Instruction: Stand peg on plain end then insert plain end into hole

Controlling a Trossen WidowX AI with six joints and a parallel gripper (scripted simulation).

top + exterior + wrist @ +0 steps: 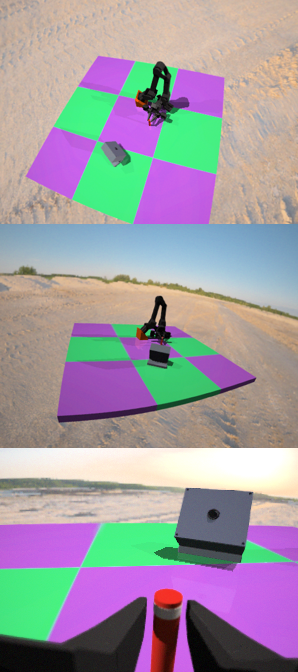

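Right now my gripper tip is 10 mm above the peg. Round my gripper tip: grey sloped panel: 250 mm ahead, 200 mm to the right.
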